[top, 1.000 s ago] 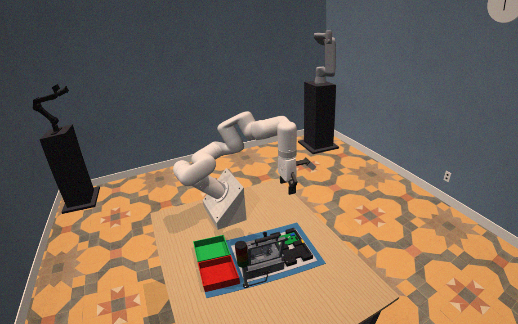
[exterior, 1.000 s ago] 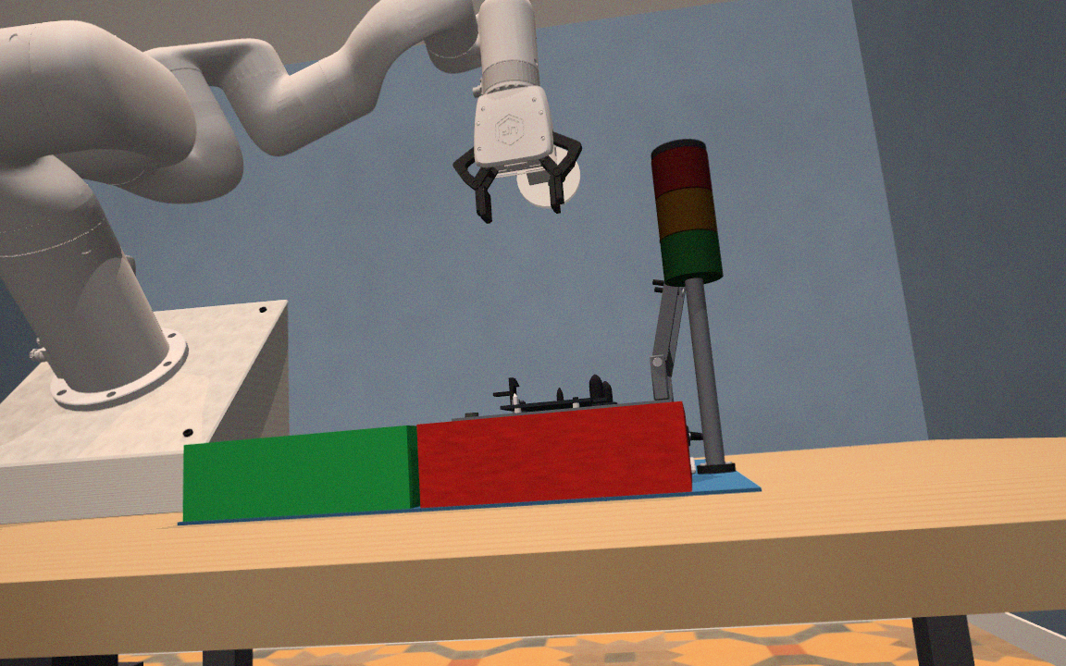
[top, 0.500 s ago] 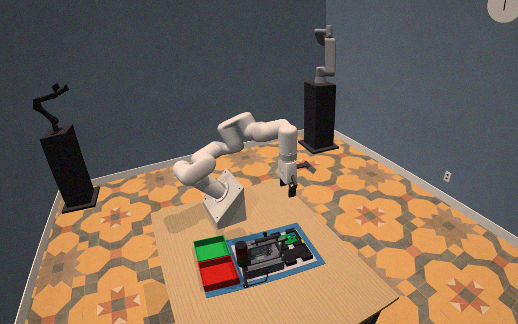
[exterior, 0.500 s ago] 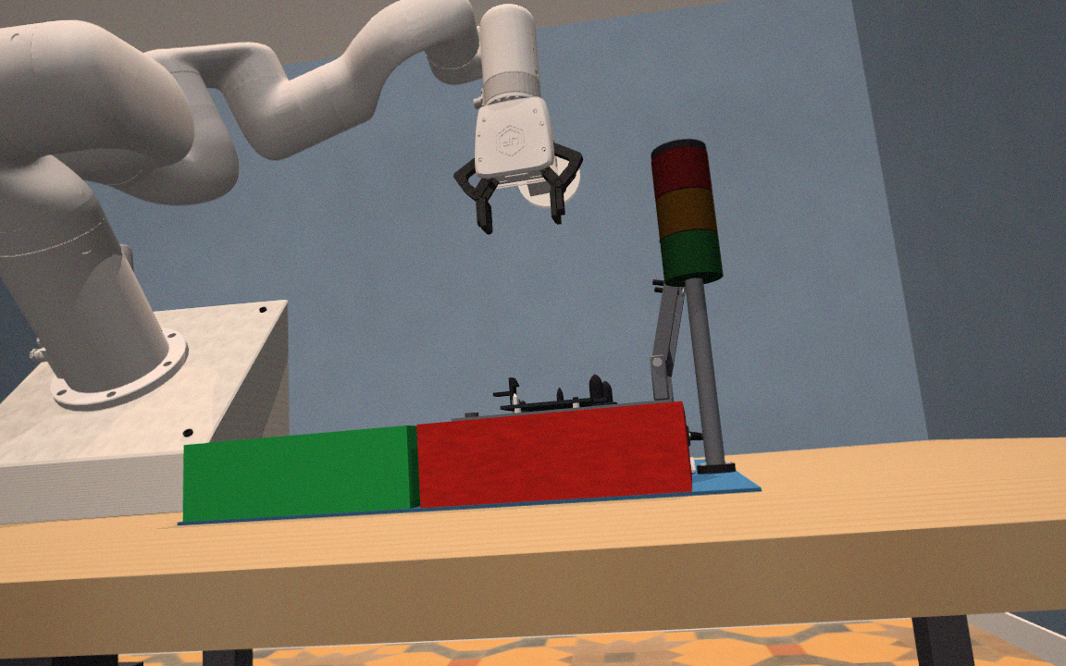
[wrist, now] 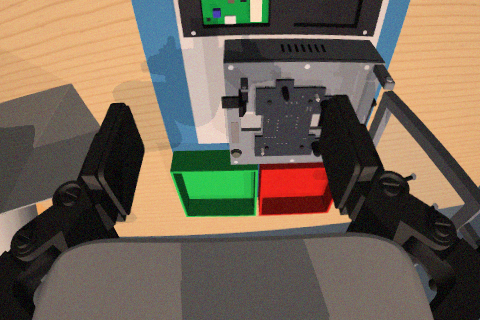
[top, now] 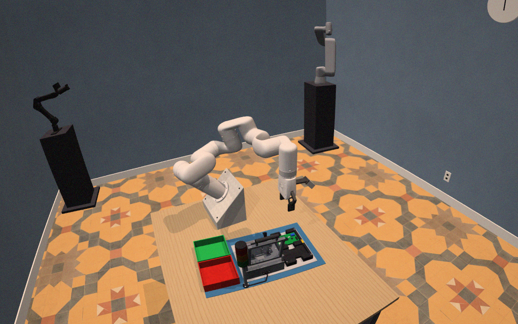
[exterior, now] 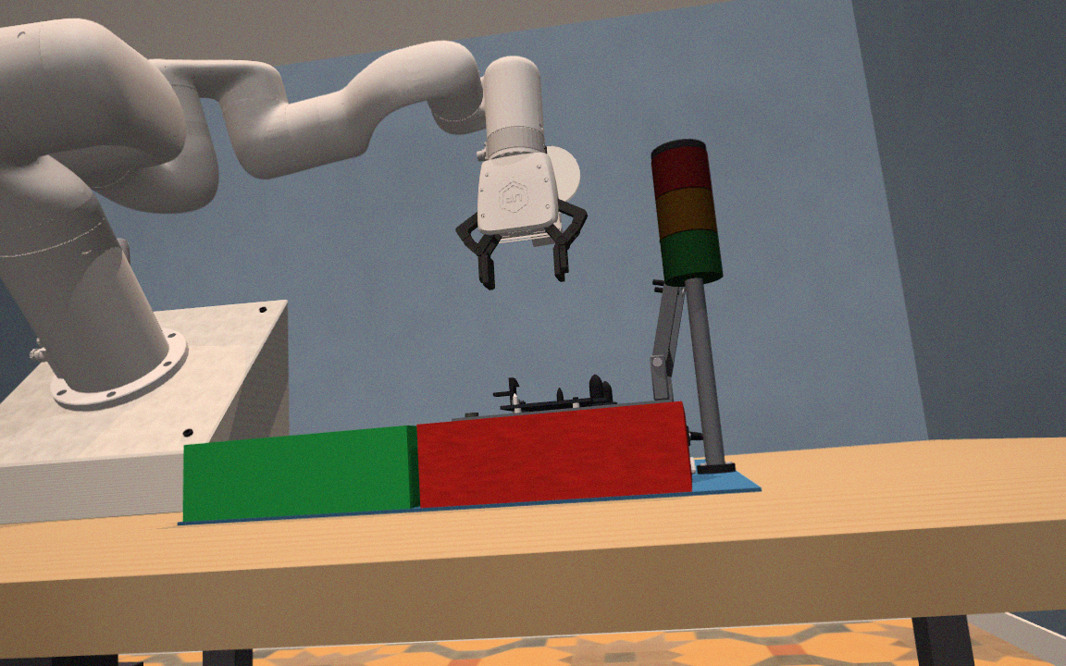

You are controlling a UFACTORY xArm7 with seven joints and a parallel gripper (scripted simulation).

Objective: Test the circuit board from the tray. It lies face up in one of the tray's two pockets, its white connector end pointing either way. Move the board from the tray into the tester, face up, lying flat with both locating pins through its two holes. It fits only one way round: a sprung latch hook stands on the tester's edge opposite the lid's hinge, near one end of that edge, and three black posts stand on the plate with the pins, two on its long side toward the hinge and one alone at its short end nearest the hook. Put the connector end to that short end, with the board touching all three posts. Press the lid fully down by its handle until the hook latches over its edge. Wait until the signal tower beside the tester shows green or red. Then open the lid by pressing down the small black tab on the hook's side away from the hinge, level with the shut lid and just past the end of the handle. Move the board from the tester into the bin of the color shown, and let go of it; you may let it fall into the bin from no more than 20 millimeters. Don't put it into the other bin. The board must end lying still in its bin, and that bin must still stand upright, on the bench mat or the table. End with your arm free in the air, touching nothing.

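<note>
The green circuit board lies 22 cm below my hand. Round my hand: tester plate: 17 cm below, 16 cm to the right, 6 cm ahead; tester lid: 18 cm to the right, 18 cm ahead, 6 cm below; black latch tab: 15 cm below, 11 cm to the right.
</note>
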